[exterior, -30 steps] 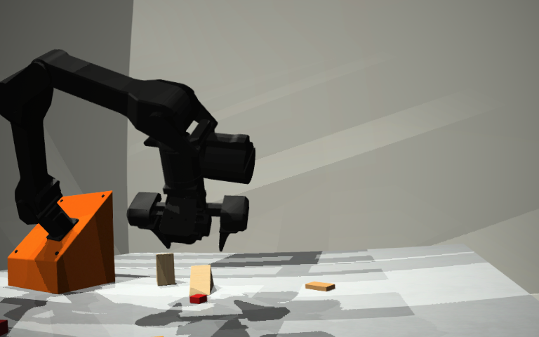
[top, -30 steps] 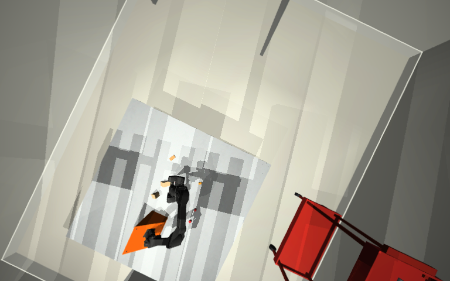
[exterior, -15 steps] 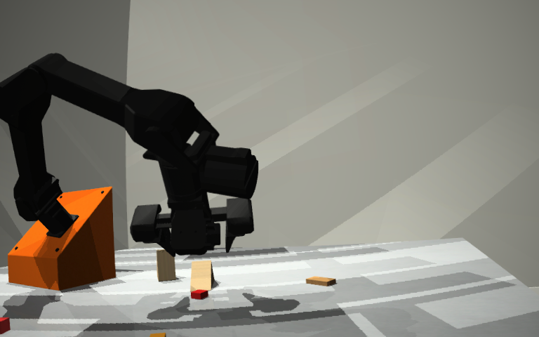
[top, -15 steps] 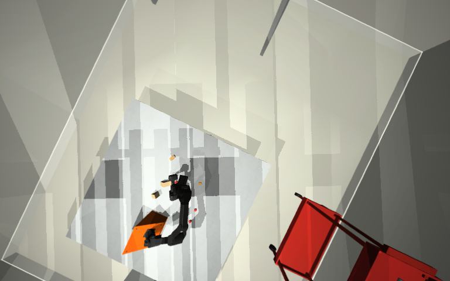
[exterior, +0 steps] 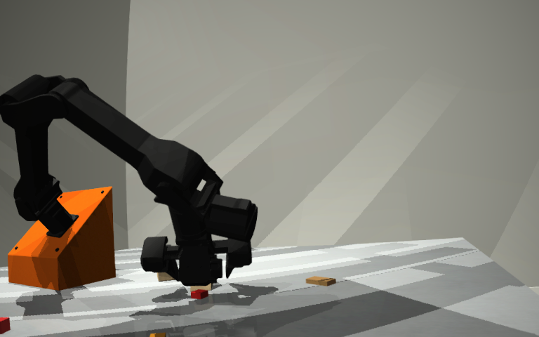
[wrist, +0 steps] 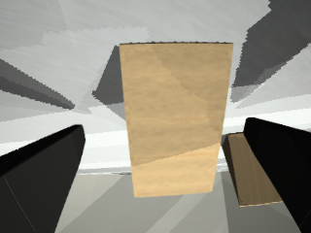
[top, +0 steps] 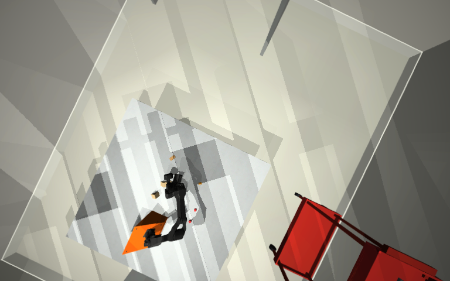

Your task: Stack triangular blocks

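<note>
My gripper tip is 1 cm below the lighter triangular block. Also, from my gripper tip: darker triangular block: 12 cm behind, 2 cm to the left; flat brown block: 21 cm ahead, 6 cm to the left, 1 cm below; orange piece: 14 cm ahead, 25 cm to the right, 1 cm below.
</note>
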